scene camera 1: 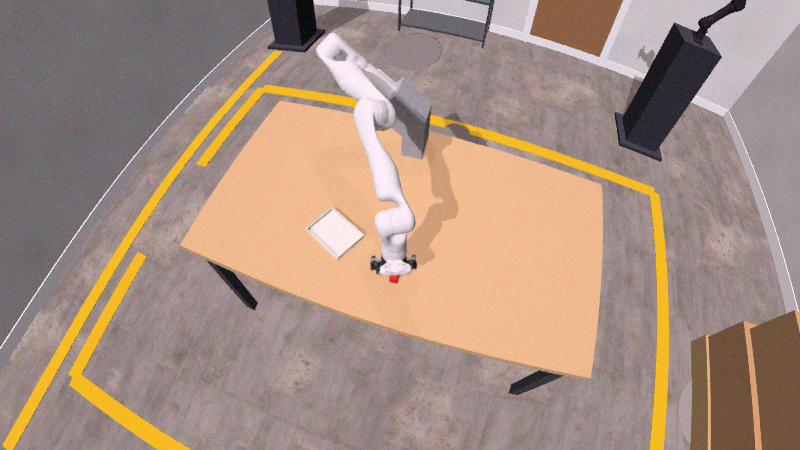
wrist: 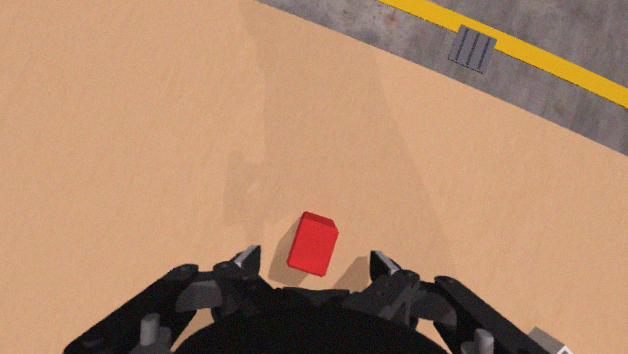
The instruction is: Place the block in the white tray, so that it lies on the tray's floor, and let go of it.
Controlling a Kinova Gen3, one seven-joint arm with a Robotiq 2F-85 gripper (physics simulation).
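Pixels of known places: gripper, fingertip midpoint: (wrist: 315,260); arm's base, link origin: (scene camera 1: 387,93).
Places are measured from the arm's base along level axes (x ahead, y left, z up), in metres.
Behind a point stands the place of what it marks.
Note:
A red block (scene camera 1: 393,278) {x 0.602, y 0.231, z -0.233 m} (wrist: 313,245) {x 0.590, y 0.230, z -0.232 m} rests on the table, partly hidden under the hand in the scene view. In the wrist view it shows whole, turned slightly, between and a little ahead of the open fingertips. My gripper (wrist: 315,260) {x 0.572, y 0.221, z -0.258 m} is open and empty, pointing down above the block; its fingertips are hidden in the scene view. The white tray (scene camera 1: 335,233) {x 0.492, y -0.024, z -0.265 m} lies on the table to the left of the hand in the scene view, with nothing in it. A corner of the tray (wrist: 549,340) {x 0.586, y 0.027, z -0.255 m} shows at the bottom right of the wrist view.
The wooden table (scene camera 1: 503,251) {x 0.366, y 0.569, z -0.267 m} has its near edge a short way beyond the block. The arm's grey mount (scene camera 1: 412,120) {x 0.058, y 0.118, z -0.057 m} stands at the table's far edge. A dark pedestal (scene camera 1: 668,92) stands on the floor behind, and brown boxes (scene camera 1: 727,386) stand at the lower right.

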